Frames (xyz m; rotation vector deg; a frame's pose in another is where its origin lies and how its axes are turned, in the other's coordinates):
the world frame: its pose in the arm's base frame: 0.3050 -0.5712 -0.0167 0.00 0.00 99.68
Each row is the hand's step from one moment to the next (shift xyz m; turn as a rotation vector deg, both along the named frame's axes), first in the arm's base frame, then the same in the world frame.
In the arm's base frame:
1: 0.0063 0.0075 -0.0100 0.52 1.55 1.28
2: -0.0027 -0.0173 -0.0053 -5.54 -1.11 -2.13
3: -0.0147 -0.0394 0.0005 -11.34 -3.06 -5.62
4: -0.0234 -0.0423 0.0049 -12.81 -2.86 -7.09
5: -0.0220 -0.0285 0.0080 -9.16 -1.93 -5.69
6: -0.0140 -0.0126 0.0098 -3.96 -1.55 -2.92
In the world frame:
1: 0.0063 -0.0075 -0.0100 1.44 -0.77 1.28
2: -0.0166 0.0056 -0.0053 -0.16 5.65 -2.13
3: -0.0364 0.0211 0.0005 -1.11 11.69 -5.62
4: -0.0378 0.0302 0.0049 -0.67 13.11 -7.09
5: -0.0244 0.0265 0.0080 -0.36 9.35 -5.69
6: -0.0101 0.0159 0.0098 -0.86 4.16 -2.92

